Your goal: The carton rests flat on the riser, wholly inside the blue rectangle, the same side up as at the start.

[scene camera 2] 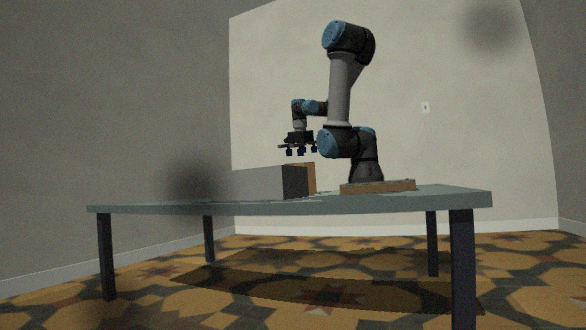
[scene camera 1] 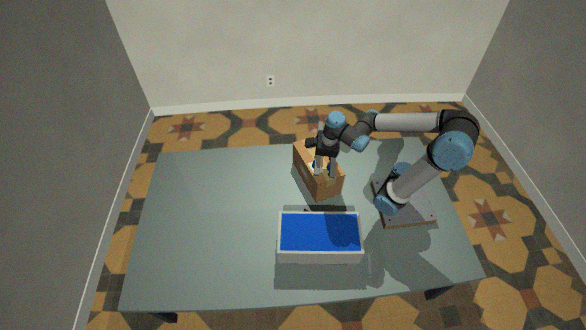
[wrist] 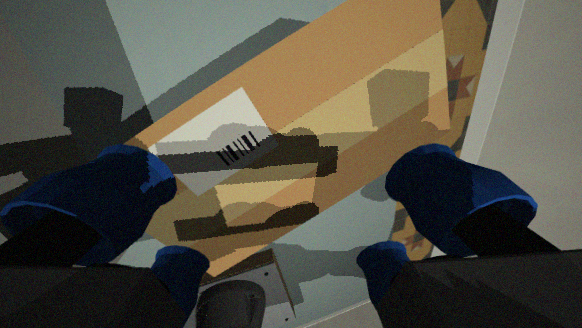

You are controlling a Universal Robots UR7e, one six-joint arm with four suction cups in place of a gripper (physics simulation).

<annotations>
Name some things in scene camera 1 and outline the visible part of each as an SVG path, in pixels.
A brown carton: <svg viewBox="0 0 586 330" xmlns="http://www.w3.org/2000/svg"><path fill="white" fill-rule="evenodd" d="M293 142L293 163L314 201L319 202L340 194L345 173L336 162L335 178L329 178L327 165L330 162L330 157L321 156L319 176L313 176L314 169L312 164L315 160L316 146L306 148L305 139Z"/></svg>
A riser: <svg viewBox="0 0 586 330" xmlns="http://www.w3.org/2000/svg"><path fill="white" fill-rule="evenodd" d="M279 211L278 263L360 263L365 253L359 212Z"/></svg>
</annotations>
